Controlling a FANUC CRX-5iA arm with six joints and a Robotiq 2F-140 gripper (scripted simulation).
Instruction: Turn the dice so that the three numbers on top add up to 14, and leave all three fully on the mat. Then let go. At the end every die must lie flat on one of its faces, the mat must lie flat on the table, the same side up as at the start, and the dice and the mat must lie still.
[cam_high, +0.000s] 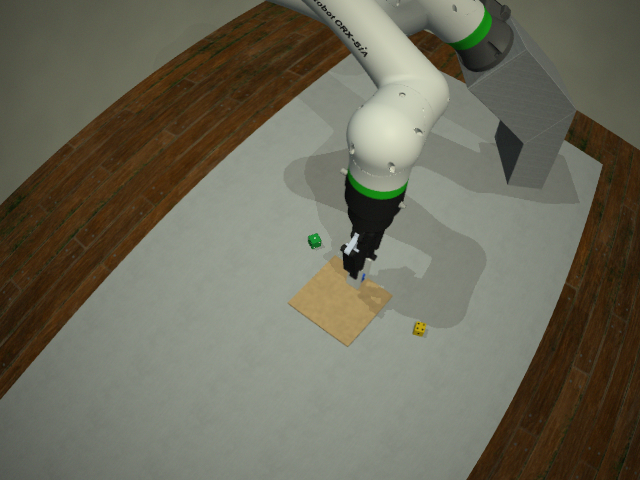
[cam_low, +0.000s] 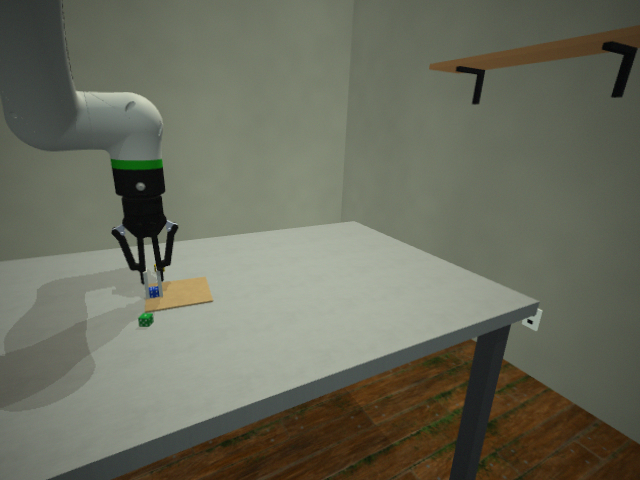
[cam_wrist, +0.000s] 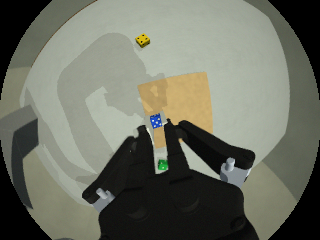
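The blue die lies 2 cm below my hand. Also, from my hand: yellow die 14 cm to the left, 6 cm ahead, 3 cm below; then green die 10 cm to the right, 5 cm behind, 3 cm below; then tan mat 5 cm ahead, 4 cm below, 1 cm to the right.
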